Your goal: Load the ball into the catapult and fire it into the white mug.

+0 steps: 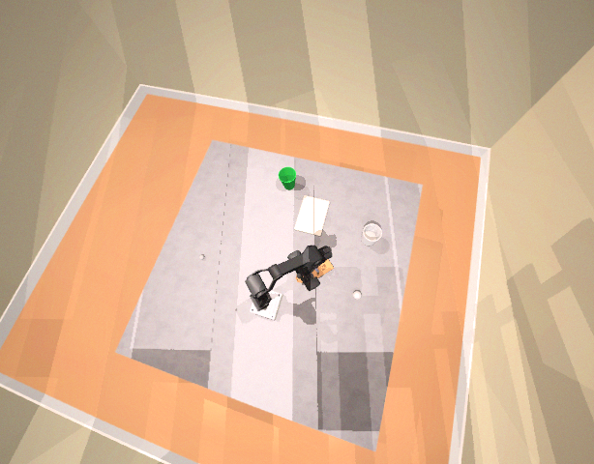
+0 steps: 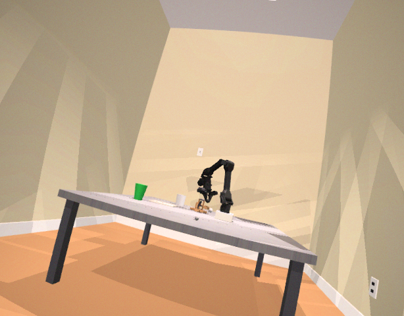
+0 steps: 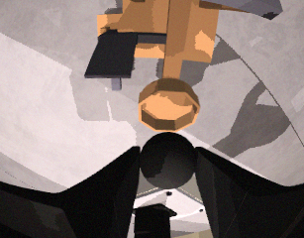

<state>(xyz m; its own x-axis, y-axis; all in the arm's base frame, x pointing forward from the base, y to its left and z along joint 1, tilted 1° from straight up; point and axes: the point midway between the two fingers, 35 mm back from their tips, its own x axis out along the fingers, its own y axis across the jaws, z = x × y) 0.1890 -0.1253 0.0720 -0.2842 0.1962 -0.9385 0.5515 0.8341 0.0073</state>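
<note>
The dark ball lies 10 mm above my gripper tip. The rest, counted from my gripper tip: wooden catapult 50 mm below, 50 mm ahead, 20 mm to the right; white ball 290 mm to the right, 80 mm below, 40 mm ahead; white flat sheet 340 mm ahead, 90 mm to the left, 90 mm below.
</note>
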